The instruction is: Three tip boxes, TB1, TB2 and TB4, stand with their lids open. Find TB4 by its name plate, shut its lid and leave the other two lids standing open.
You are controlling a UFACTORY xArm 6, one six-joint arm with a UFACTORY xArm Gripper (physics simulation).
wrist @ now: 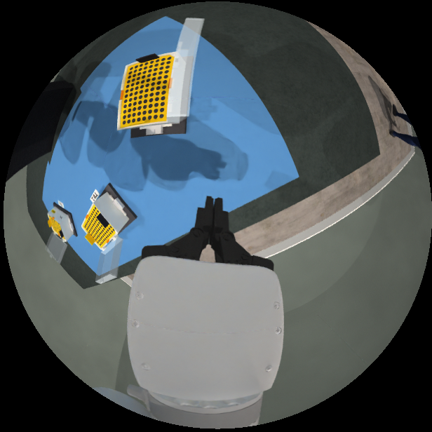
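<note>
The large tip box TB4 [146,91] is at the upper left of centre, with a yellow, black-holed tip rack; its name plate does not show. Its clear lid [193,39] stands open along the box's right side, steeply raised and seen almost edge-on. TB1 [100,226], with a readable name plate [94,195], is at the lower left, its clear lid [108,265] open. TB2 [55,226] is at the far left, its plate [60,204] too small to read and its lid [57,249] open. My gripper [211,206] is shut and empty, apart from all boxes, below and right of TB4.
The boxes stand on a blue mat [260,155] over a dark surface [330,125] with a wooden edge [300,215]. A black object [37,125] is at the left edge. Dark blue thin parts [404,137] show at the far right. Arm shadows fall on the mat.
</note>
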